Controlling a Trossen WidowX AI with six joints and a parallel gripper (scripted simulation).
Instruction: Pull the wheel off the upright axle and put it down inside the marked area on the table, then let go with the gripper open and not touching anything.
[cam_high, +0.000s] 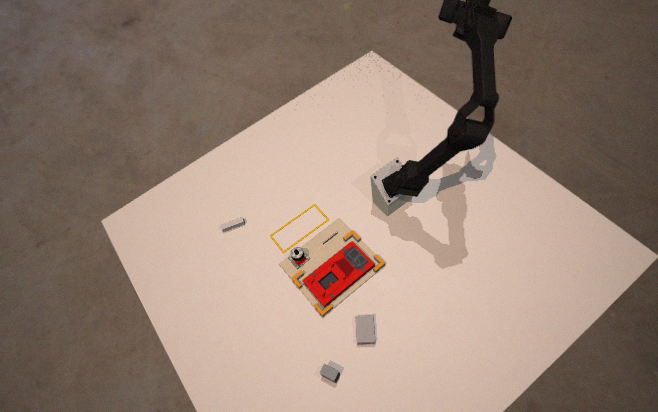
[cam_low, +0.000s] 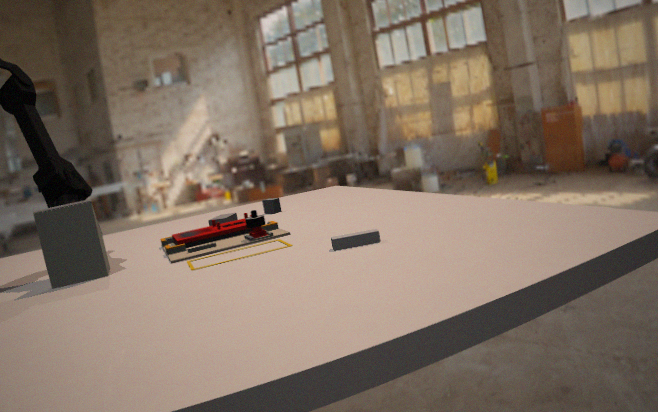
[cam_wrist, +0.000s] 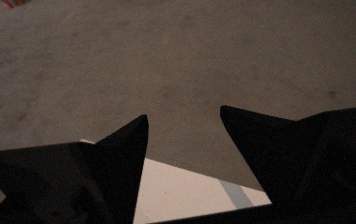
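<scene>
The wheel lies 78 cm ahead of my gripper tip, 39 cm below it and 12 cm to the left of it.
</scene>
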